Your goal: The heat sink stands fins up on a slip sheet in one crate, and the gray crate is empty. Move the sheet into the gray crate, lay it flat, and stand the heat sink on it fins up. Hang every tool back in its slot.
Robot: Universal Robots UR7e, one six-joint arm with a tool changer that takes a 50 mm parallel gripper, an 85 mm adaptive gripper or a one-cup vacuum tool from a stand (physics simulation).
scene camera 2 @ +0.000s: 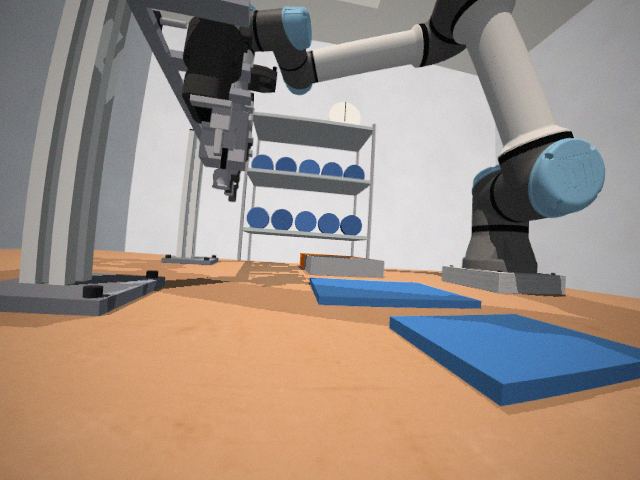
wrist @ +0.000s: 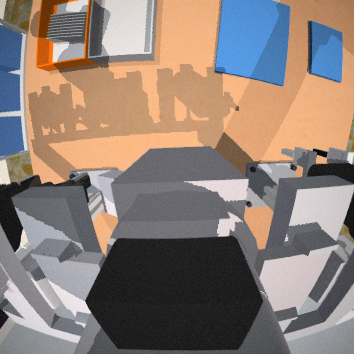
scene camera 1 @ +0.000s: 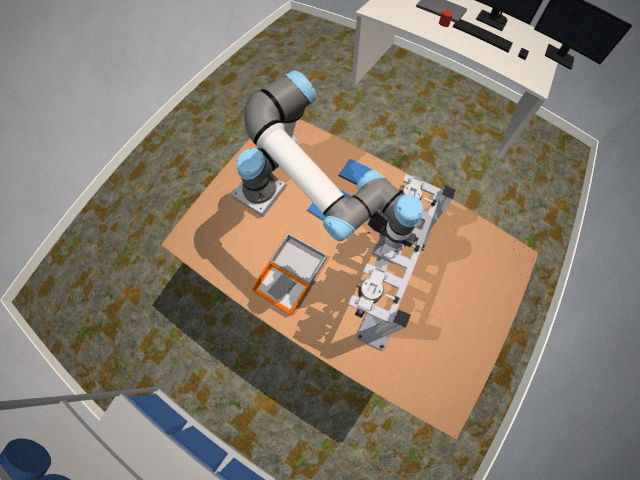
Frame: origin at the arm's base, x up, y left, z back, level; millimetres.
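Seen in the pictures: arm's base at its link origin: (scene camera 2: 497, 270) (scene camera 1: 259, 188).
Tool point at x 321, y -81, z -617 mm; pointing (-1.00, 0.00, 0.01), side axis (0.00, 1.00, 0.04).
Offsets run from my tool point to a thing's top centre. "spot": to the spot under its first point.
The dark ribbed heat sink @[dx -325, dy -256, dz +309 mm] (scene camera 1: 281, 288) (wrist: 67, 26) stands fins up in the orange crate (scene camera 1: 271, 302) (wrist: 62, 64). A pale slip sheet @[spot: dx -355, dy -249, dz +250 mm] (wrist: 74, 51) shows around it. The gray crate @[dx -317, dy -120, dz +302 mm] (scene camera 1: 307, 245) (scene camera 2: 346, 267) (wrist: 151, 30) adjoins the orange one and is empty. The arm's wrist end (scene camera 1: 405, 219) is down at the middle slot of the tool stand (scene camera 1: 408, 268) (scene camera 2: 62, 155). A gray tool body @[dx +4, dy -11, dz +2 mm] (wrist: 180, 195) sits in that slot, close below the wrist camera. Whether it is locked to the arm cannot be told. Its fingertips are hidden, so its opening does not show.
Other tools hang in the slots on both sides, one @[dx +4, dy -180, dz -3 mm] (scene camera 1: 371, 289) toward the front end and one @[dx +4, dy +180, dz +10 mm] (scene camera 1: 413, 190) toward the back. Two blue pads @[spot: dx -350, dy +379, dz +288 mm] (scene camera 1: 354, 170) (scene camera 2: 516, 346) @[spot: dx -350, dy +162, dz +255 mm] (wrist: 252, 40) lie between the arm base and the stand. The stand's posts and foot plates rise from the table.
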